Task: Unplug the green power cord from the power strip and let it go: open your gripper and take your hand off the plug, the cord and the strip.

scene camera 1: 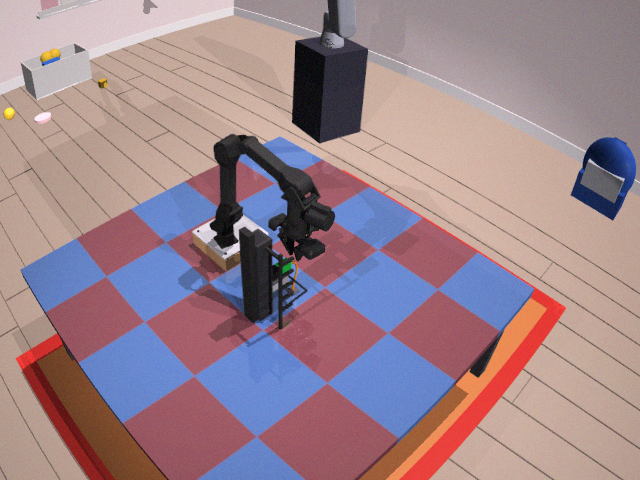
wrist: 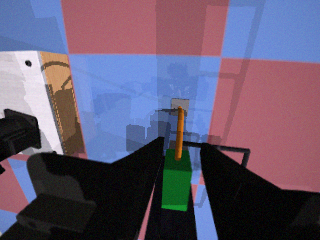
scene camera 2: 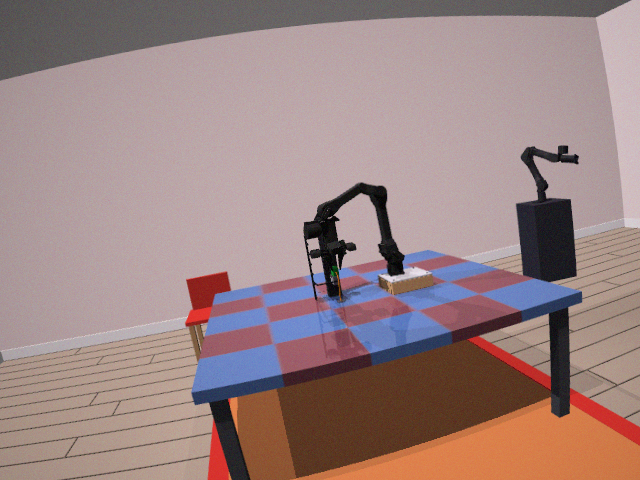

Scene:
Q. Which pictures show the gripper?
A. Scene camera 1, the wrist view and scene camera 2: all of them.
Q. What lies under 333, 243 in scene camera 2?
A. The gripper.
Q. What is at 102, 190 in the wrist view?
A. The gripper.

